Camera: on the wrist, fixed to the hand. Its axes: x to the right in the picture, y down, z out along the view.
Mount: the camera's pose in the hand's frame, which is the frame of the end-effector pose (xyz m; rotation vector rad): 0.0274 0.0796 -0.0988 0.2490 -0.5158 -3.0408
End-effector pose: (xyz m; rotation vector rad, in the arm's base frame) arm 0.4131 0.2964 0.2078 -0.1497 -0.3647 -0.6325
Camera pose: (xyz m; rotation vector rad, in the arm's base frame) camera 0.5097 0.3206 0.1246 -0.5209 0.6781 2.3716
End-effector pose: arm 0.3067 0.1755 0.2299 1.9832 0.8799 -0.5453
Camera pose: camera 0.3888 0.2406 0.3065 0.9177 -1.9496 1.6565
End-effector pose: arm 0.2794 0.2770 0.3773 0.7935 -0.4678 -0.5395
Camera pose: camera 0.3794 0.3596 0.3827 -0.6753 -0.5365 2.3812
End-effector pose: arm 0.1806 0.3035 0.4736 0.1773 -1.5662 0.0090
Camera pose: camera 0.2695 0.3908 0.5099 -2.2172 0.1638 1.9159
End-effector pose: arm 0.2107 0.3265 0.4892 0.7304 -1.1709 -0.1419
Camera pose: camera 0.2873 0.4188 0.5387 -1.6801 -0.5263 2.1952
